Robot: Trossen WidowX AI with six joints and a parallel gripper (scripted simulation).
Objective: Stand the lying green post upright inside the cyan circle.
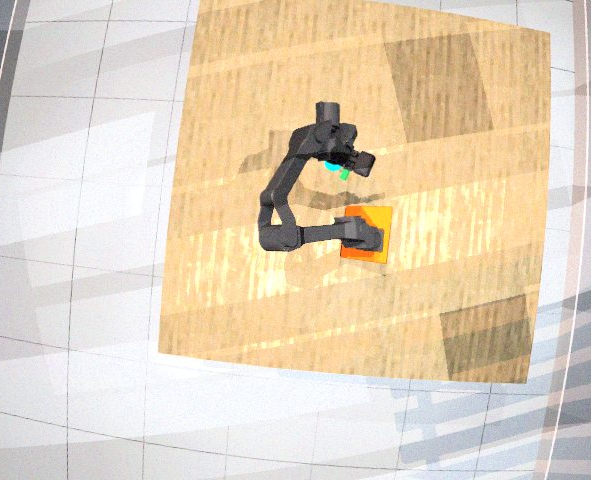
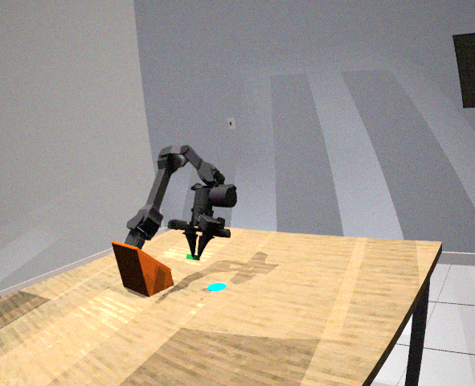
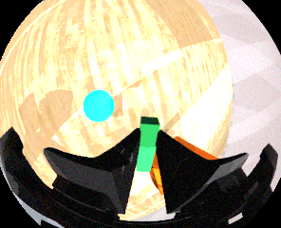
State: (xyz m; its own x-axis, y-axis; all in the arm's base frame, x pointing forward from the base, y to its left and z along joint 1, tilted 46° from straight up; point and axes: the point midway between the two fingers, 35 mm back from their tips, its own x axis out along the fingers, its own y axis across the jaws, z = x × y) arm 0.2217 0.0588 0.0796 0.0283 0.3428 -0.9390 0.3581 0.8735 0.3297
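The cyan circle lies 30 mm ahead of my gripper tip, 40 mm to the left of it and 110 mm below it. The rest, counted from my gripper tip: green post (20 mm behind, 10 mm to the left).
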